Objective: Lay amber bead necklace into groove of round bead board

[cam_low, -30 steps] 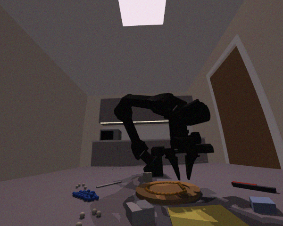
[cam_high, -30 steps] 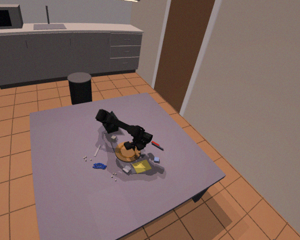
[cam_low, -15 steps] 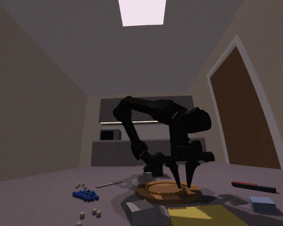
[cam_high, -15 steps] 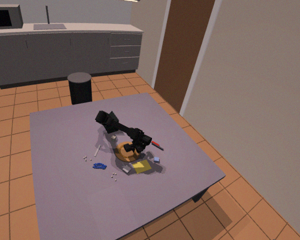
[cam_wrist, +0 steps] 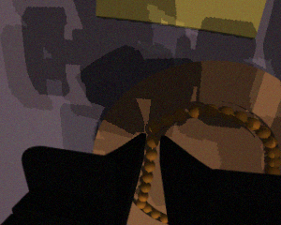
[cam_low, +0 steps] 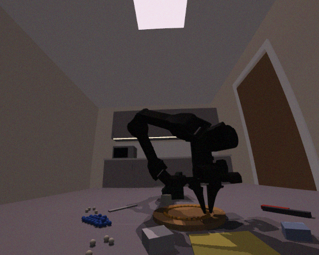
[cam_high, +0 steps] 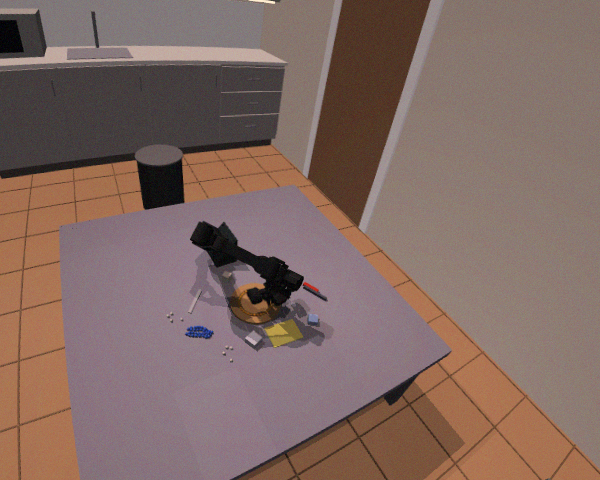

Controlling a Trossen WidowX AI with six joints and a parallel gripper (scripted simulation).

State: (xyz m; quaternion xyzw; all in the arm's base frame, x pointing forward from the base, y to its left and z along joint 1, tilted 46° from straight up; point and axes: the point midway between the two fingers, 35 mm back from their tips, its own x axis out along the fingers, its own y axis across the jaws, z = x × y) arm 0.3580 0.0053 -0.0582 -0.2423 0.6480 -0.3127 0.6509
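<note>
Now: gripper tip 4 cm to the left of the round wooden bead board, 4 cm past it and 1 cm above it. The rest, counted from my gripper tip: blue block: 14 cm ahead, 11 cm to the left, 1 cm below; then grey block: 14 cm to the right, 11 cm ahead; then yellow pad: 13 cm ahead, 2 cm to the right, 1 cm below.
</note>
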